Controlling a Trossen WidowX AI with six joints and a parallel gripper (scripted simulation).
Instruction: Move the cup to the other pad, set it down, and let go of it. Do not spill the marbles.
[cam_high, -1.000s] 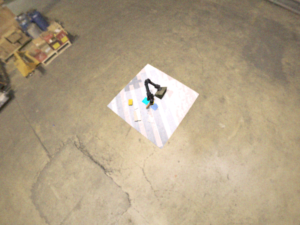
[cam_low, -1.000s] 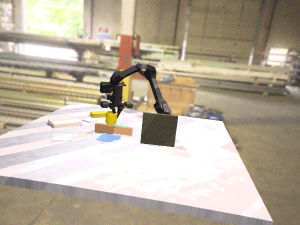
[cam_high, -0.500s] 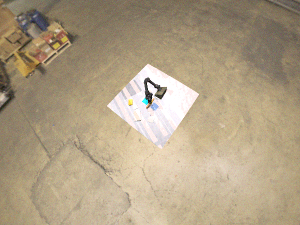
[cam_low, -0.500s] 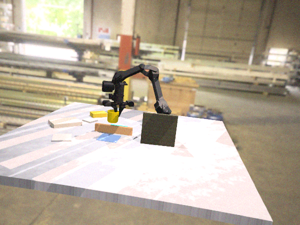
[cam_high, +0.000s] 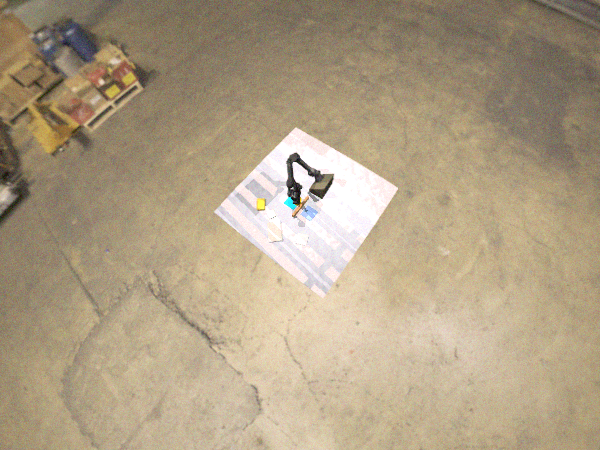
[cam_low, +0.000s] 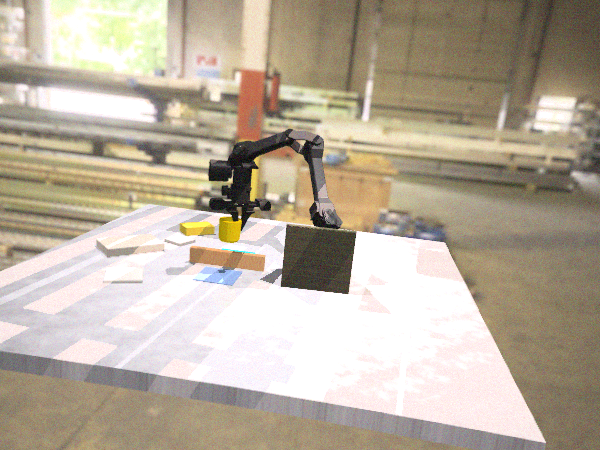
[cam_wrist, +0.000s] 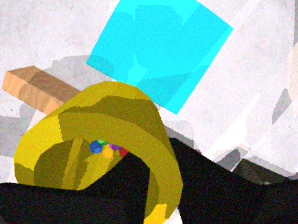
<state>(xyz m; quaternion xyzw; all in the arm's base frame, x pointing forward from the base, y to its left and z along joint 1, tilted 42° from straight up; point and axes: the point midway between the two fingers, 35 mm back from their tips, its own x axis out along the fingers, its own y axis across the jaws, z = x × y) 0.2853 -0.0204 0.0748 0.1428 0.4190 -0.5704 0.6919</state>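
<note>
The cyan pad is 120 mm below my gripper tip, 60 mm to the right of it and 20 mm ahead of it. Round my gripper tip: yellow cup (20 mm ahead, 10 mm to the left); marble (30 mm to the left, 20 mm below, 20 mm ahead); wooden bar (90 mm below, 40 mm to the left, 20 mm ahead).
</note>
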